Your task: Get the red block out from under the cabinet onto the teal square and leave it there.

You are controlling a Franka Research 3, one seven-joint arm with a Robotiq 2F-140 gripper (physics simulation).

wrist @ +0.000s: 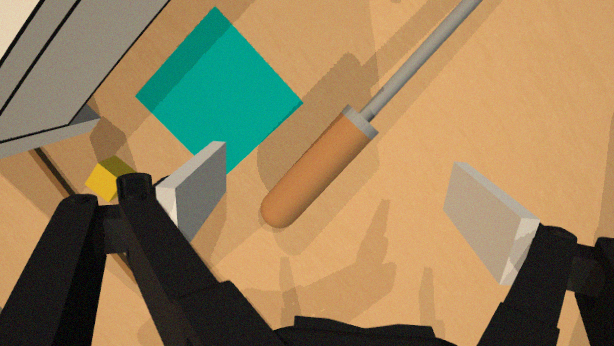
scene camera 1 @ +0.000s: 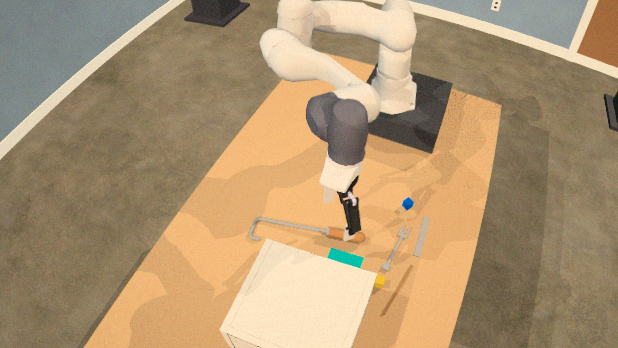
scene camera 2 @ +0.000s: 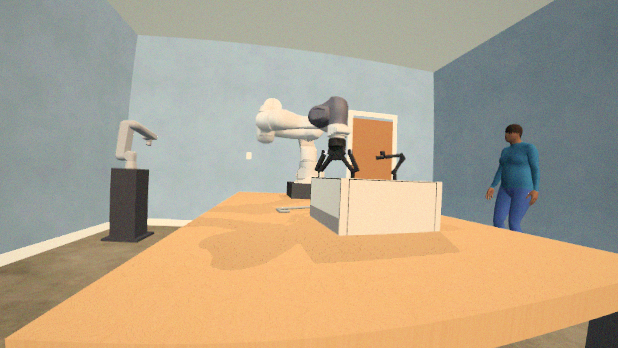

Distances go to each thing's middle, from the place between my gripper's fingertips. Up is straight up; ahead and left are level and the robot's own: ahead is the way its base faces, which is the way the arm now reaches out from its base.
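Teal square (wrist: 215,86): 50 mm to the left of my hand, 90 mm ahead of it, 90 mm below it. Also from my hand: thin brown stick (wrist: 37,154), 90 mm ahead, 230 mm to the left, 90 mm below; yellow block (wrist: 102,180), 100 mm ahead, 170 mm to the left, 80 mm below. By their middles, of the things named here, teal square nearest to my hand, thin brown stick farthest from it.
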